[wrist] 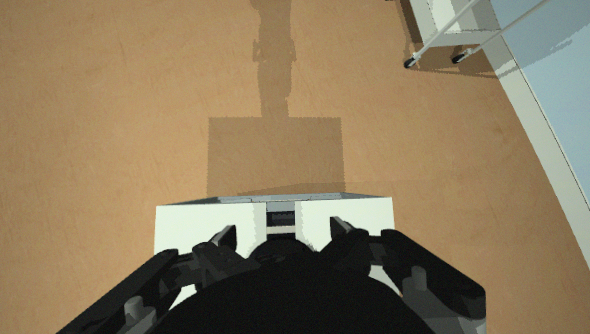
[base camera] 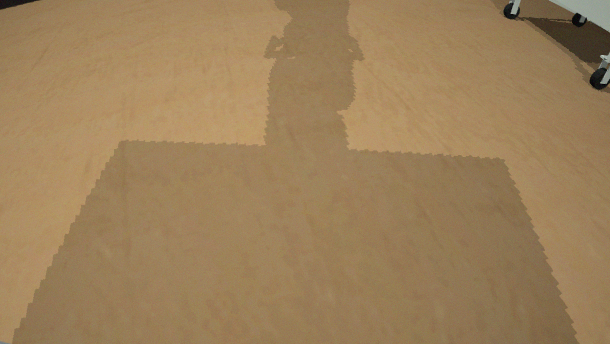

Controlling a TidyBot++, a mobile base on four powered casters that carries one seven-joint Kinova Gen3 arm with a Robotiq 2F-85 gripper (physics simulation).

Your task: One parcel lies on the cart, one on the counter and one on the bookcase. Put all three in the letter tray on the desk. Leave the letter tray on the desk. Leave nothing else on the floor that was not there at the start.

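Places are measured from the arm's base along level axes (x ahead, y left, z up), in millimetres.
Pixels of known places: gripper, between the fingertips: [wrist: 284,231].
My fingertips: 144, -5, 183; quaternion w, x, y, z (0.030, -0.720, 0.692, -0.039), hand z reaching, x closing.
Note:
Behind a point stands the place of what it marks, as x, y, z.
My gripper [wrist: 284,231] @(144, -5, 183) is open in the wrist view, with its fingers wide apart and nothing between them. It hangs over the robot's own white base. A white cart [base camera: 591,11] @(893, -644, -247) [wrist: 457,38] @(804, -789, -227) on black casters stands at the upper right of both views, well away from the gripper. Only part of it shows, and I cannot see a parcel on it. The parcels, the letter tray, the desk, the counter and the bookcase cannot be made out in these views.
The white top of the robot's base [wrist: 210,222] @(115, 142, -14) lies below the fingers. A light blue wall [wrist: 560,100] @(545, -1341, -247) with a pale skirting board [wrist: 537,145] @(355, -1397, -378) runs down the right side of the wrist view, behind the cart. The robot's shadow falls on the tan floor [base camera: 175,90] @(650, 274, -397) [wrist: 125,100] @(584, 690, -396) ahead.

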